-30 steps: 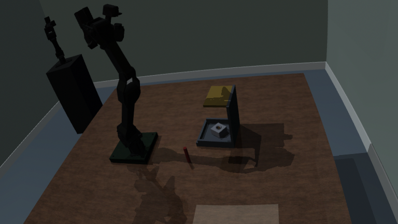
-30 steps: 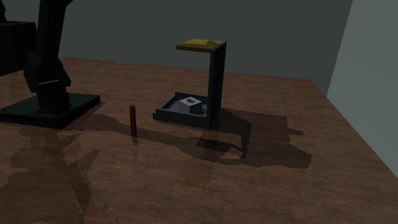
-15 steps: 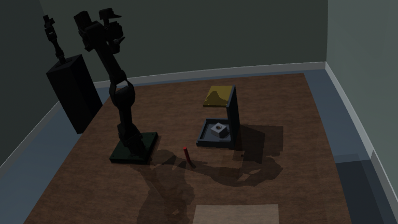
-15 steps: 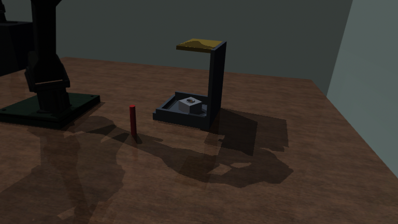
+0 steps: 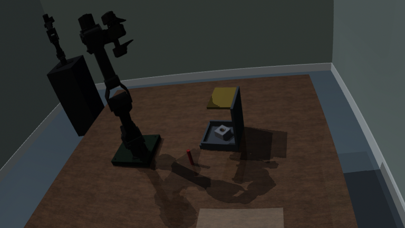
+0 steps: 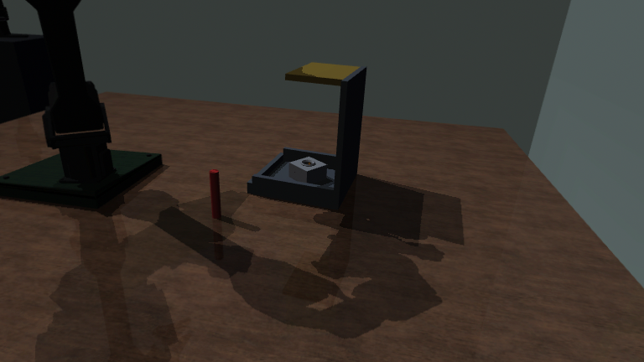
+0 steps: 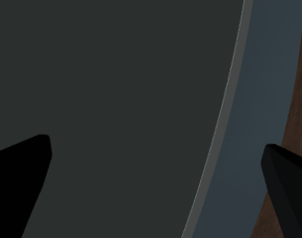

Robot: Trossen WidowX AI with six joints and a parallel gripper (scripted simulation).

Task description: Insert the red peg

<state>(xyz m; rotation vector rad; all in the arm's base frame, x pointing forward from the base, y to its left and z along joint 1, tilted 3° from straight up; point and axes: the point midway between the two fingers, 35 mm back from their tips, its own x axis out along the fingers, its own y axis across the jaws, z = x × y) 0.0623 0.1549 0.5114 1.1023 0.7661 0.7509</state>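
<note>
Right now my gripper tip is 49 cm above the red peg, 28 cm to the left of it and 17 cm short of it. Also, from my gripper tip: yellow roof (33 cm ahead, 31 cm below, 16 cm to the right); then back wall (41 cm below, 38 cm ahead, 17 cm to the right).
</note>
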